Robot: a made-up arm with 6 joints.
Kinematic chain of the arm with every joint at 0, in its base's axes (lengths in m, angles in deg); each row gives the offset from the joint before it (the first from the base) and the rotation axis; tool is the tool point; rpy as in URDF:
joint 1: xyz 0 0 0.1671 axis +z
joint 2: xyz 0 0 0 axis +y
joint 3: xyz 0.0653 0 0.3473 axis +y
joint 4: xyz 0.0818 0 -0.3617 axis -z
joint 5: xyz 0 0 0 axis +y
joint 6: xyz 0.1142 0 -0.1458 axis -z
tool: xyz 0 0 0 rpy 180 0 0
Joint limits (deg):
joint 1: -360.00..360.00
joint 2: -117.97..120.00
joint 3: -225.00..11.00
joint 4: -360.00..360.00
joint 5: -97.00..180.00
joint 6: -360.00..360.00
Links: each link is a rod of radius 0.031 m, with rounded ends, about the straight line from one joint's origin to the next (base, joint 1, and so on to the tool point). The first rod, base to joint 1, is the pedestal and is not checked.
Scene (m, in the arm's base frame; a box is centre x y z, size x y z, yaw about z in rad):
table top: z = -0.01
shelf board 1: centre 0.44 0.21 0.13 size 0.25 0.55 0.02 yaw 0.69
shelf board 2: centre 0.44 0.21 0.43 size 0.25 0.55 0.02 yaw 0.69
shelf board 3: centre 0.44 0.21 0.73 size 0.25 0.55 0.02 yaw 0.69
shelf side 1: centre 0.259 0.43 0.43 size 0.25 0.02 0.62 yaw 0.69
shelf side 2: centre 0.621 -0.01 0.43 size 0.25 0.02 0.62 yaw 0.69
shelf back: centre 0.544 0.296 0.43 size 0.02 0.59 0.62 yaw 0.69
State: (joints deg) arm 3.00 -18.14 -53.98 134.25 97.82 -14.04
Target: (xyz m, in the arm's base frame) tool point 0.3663 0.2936 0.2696
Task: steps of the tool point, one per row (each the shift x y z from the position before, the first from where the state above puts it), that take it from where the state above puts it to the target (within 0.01 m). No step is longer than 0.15 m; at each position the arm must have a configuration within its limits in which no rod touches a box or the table.
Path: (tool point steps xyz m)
1: -0.0656 -0.0677 0.0085
2: -0.0692 -0.0436 -0.0085
3: -0.0055 0.0459 -0.1085
4: -0.0392 0.0446 -0.0997
5: -0.0680 0.0328 -0.0841
6: 0.0620 0.0356 0.0129
7: 0.0594 0.0482 0.0000
8: 0.0527 0.0600 -0.0129

